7 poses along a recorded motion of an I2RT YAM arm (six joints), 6.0 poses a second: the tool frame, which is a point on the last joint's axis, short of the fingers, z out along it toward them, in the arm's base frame.
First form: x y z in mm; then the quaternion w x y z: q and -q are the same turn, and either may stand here.
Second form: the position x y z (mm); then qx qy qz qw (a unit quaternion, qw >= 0). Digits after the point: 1 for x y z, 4 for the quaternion.
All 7 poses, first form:
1: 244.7, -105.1, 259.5, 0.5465, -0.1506, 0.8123, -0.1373
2: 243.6, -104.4, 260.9, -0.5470, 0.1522, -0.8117, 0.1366
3: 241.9, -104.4, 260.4, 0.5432, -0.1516, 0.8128, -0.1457
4: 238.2, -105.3, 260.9, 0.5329, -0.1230, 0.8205, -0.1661
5: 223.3, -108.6, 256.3, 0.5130, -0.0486, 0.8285, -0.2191
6: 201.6, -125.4, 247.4, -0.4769, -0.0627, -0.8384, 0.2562
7: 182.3, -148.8, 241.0, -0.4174, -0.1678, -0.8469, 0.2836
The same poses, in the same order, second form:
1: 244.7, -105.1, 259.5, -0.1506, 0.8123, -0.1373, 0.5465
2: 243.6, -104.4, 260.9, -0.1522, 0.8117, -0.1366, 0.5470
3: 241.9, -104.4, 260.4, -0.1516, 0.8128, -0.1457, 0.5432
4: 238.2, -105.3, 260.9, -0.1230, 0.8205, -0.1661, 0.5329
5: 223.3, -108.6, 256.3, -0.0486, 0.8285, -0.2191, 0.5130
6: 201.6, -125.4, 247.4, 0.0627, 0.8384, -0.2562, 0.4769
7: 182.3, -148.8, 241.0, 0.1678, 0.8469, -0.2836, 0.4174
